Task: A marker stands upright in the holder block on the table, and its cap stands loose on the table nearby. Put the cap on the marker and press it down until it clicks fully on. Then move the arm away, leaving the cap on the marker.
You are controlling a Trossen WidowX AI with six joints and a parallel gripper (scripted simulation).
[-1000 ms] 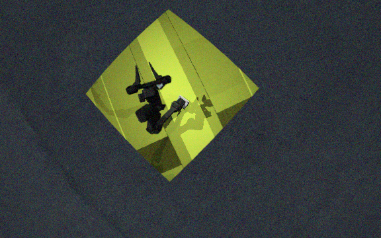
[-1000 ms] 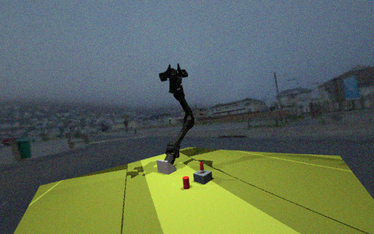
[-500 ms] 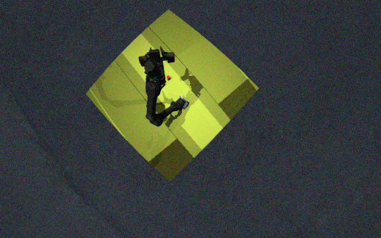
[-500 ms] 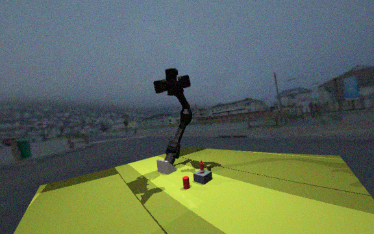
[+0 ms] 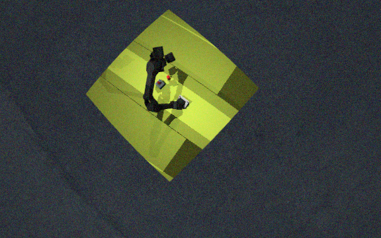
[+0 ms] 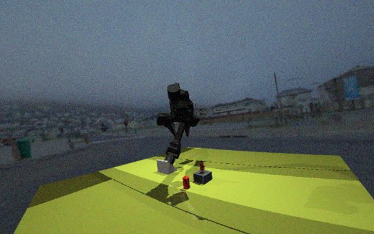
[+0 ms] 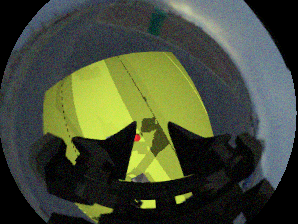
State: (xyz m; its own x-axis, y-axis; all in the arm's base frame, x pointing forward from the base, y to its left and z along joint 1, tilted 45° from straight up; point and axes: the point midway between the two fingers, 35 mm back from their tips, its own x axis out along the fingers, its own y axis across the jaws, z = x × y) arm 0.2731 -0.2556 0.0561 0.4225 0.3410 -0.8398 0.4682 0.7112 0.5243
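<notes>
Now: the red cap 220 mm below my gripper tip, 40 mm to the left of it and 40 mm behind it. Also, from my gripper tip: dark grey holder block 220 mm below, 140 mm to the left, 10 mm behind.
</notes>
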